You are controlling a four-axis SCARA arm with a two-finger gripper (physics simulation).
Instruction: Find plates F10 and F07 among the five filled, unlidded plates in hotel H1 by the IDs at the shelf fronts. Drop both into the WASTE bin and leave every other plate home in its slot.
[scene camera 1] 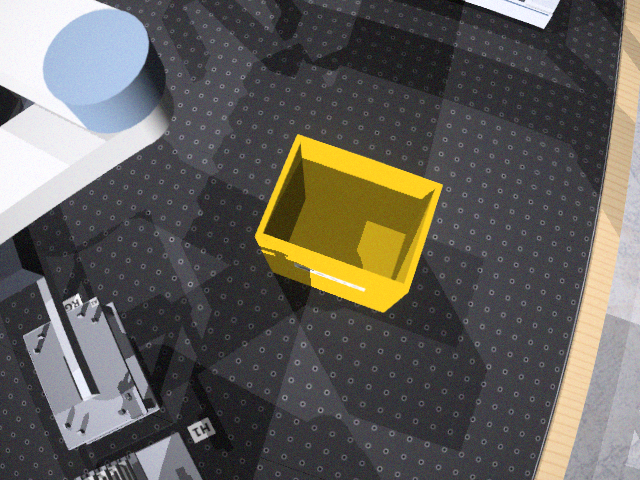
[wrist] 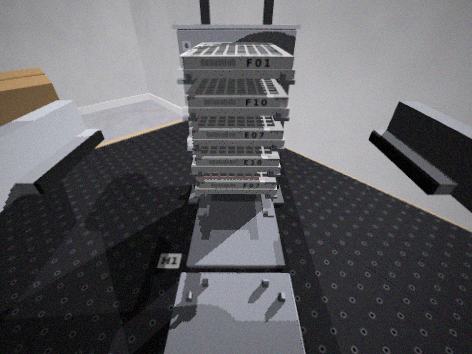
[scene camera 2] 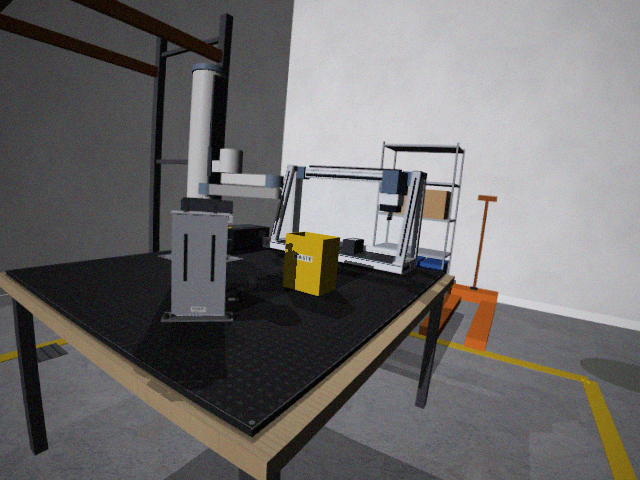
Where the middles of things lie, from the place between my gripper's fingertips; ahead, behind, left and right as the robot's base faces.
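Labels:
Counting from my hand, I find the grey peg stand (scene camera 1: 98, 415) 19 cm below, 4 cm behind and 4 cm to the left. Hotel H1 (scene camera 2: 198, 291) is 11 cm below my hand, and it is also 14 cm to the right of it and 15 cm ahead of it. Then there is the plate E10 (wrist: 211, 158), which I see 7 cm below my hand, 9 cm ahead of it and 9 cm to the right of it.

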